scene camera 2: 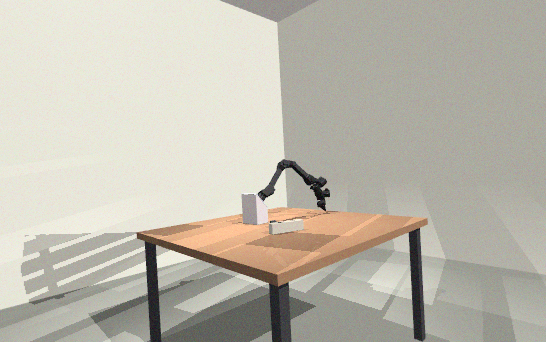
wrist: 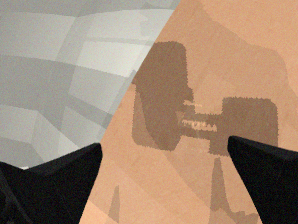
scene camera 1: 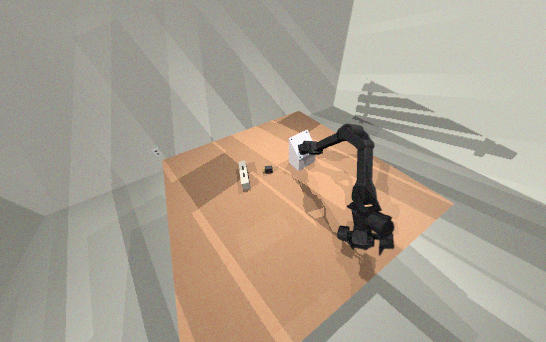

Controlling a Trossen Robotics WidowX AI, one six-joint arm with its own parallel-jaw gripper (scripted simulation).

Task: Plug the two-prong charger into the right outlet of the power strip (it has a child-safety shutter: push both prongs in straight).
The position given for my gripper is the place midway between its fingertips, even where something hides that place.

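Observation:
Scene camera 1 shows me my gripper [scene camera 1: 365, 251]. In the wrist view I can see the gripper [wrist: 166, 147] too. It is open, and my gripper holds nothing.

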